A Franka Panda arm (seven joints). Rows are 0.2 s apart.
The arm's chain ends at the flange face. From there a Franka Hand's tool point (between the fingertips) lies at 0.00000 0.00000 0.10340 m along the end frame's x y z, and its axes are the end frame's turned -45 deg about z.
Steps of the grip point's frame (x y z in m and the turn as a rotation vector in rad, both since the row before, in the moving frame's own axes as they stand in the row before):
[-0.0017 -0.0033 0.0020 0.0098 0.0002 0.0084]
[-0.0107 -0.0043 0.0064 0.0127 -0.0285 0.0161]
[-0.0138 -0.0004 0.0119 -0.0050 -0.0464 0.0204]
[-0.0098 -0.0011 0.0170 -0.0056 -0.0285 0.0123]
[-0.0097 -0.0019 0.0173 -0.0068 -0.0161 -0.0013]
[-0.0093 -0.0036 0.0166 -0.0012 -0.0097 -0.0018]
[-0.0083 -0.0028 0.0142 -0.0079 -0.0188 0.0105]
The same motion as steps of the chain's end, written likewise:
[-0.0028 -0.0004 0.0020 0.0071 -0.0068 0.0084]
[-0.0076 0.0034 0.0065 -0.0112 -0.0291 0.0161]
[-0.0070 0.0057 0.0120 -0.0363 -0.0293 0.0204]
[-0.0060 0.0037 0.0170 -0.0241 -0.0162 0.0123]
[-0.0075 0.0038 0.0173 -0.0162 -0.0066 -0.0013]
[-0.0085 0.0032 0.0166 -0.0077 -0.0060 -0.0018]
[-0.0070 0.0019 0.0142 -0.0189 -0.0077 0.0105]

